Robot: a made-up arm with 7 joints. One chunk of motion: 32 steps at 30 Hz.
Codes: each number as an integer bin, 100 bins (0 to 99) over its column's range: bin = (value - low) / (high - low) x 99, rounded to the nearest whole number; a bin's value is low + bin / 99 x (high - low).
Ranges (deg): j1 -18..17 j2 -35..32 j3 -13..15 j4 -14..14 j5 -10..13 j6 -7..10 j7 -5..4
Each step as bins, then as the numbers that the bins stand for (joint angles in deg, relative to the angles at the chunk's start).
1 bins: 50 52 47 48 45 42 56
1 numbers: -0.32 0.19 0.29 -0.42 0.45 0.21 0.09
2 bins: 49 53 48 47 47 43 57
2 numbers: -0.68 0.87 0.58 -0.71 0.92 0.38 0.18
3 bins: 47 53 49 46 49 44 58
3 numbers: -1.38 0.87 0.86 -0.99 1.38 0.56 0.27
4 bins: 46 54 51 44 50 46 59
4 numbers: -1.74 1.55 1.42 -1.56 1.62 0.90 0.36
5 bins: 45 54 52 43 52 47 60
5 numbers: -2.09 1.55 1.71 -1.84 2.08 1.07 0.45
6 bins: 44 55 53 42 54 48 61
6 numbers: -2.44 2.22 1.99 -2.12 2.55 1.24 0.55
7 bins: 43 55 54 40 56 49 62
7 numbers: -2.80 2.22 2.27 -2.69 3.01 1.41 0.64
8 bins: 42 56 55 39 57 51 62
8 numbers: -3.15 2.90 2.56 -2.97 3.24 1.76 0.64
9 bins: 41 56 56 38 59 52 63
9 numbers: -3.51 2.90 2.84 -3.25 3.71 1.93 0.73
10 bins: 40 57 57 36 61 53 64
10 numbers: -3.86 3.58 3.12 -3.82 4.17 2.10 0.82
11 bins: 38 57 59 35 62 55 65
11 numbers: -4.57 3.58 3.69 -4.10 4.40 2.44 0.91
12 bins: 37 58 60 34 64 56 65
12 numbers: -4.92 4.25 3.97 -4.38 4.87 2.62 0.91
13 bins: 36 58 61 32 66 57 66
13 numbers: -5.27 4.25 4.25 -4.95 5.33 2.79 1.00
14 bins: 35 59 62 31 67 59 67
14 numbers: -5.63 4.93 4.54 -5.23 5.57 3.13 1.09
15 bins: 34 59 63 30 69 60 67
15 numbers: -5.98 4.93 4.82 -5.52 6.03 3.30 1.09
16 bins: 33 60 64 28 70 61 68
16 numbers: -6.33 5.61 5.10 -6.08 6.26 3.47 1.18
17 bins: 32 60 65 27 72 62 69
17 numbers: -6.69 5.61 5.38 -6.36 6.73 3.65 1.27
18 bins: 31 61 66 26 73 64 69
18 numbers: -7.04 6.28 5.67 -6.65 6.96 3.99 1.27
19 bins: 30 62 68 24 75 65 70
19 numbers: -7.39 6.96 6.23 -7.21 7.42 4.16 1.36
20 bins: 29 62 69 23 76 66 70
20 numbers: -7.75 6.96 6.52 -7.49 7.66 4.33 1.36
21 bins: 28 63 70 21 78 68 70
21 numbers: -8.10 7.64 6.80 -8.06 8.12 4.68 1.36
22 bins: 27 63 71 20 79 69 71
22 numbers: -8.45 7.64 7.08 -8.34 8.35 4.85 1.45
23 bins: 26 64 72 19 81 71 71
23 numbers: -8.81 8.31 7.36 -8.63 8.82 5.19 1.45
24 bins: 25 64 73 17 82 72 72
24 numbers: -9.16 8.31 7.65 -9.19 9.05 5.36 1.55
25 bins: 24 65 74 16 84 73 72
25 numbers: -9.52 8.99 7.93 -9.47 9.52 5.54 1.55
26 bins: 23 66 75 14 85 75 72
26 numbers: -9.87 9.67 8.21 -10.04 9.75 5.88 1.55
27 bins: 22 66 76 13 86 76 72
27 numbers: -10.22 9.67 8.49 -10.32 9.98 6.05 1.55
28 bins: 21 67 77 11 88 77 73
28 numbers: -10.58 10.34 8.78 -10.89 10.44 6.22 1.64
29 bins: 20 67 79 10 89 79 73
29 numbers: -10.93 10.34 9.34 -11.17 10.68 6.57 1.64
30 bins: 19 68 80 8 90 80 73
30 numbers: -11.28 11.02 9.63 -11.74 10.91 6.74 1.64
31 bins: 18 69 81 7 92 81 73
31 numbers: -11.64 11.70 9.91 -12.02 11.37 6.91 1.64
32 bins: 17 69 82 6 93 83 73
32 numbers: -11.99 11.70 10.19 -12.30 11.61 7.25 1.64
